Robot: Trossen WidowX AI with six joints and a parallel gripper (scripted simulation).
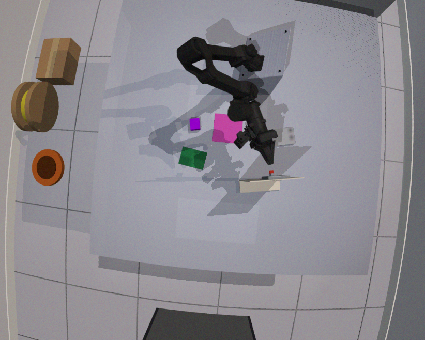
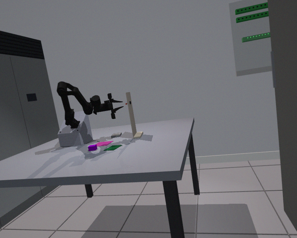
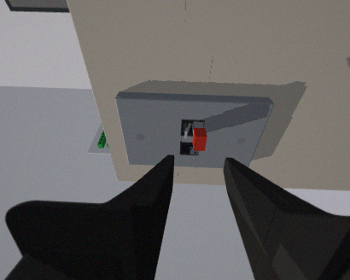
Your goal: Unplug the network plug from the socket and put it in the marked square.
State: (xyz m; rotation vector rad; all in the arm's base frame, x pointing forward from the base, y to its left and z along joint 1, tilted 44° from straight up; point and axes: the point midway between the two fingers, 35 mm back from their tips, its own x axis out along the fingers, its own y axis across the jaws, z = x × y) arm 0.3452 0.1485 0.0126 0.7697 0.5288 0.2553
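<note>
My gripper tip is 3 cm short of the network plug and 1 cm to the right of it. The rest, counted from my gripper tip: upright panel 10 cm below, 5 cm ahead, 2 cm to the left; magenta square 25 cm below, 16 cm to the right, 13 cm behind; grey block 24 cm below, 15 cm behind, 7 cm to the left.
</note>
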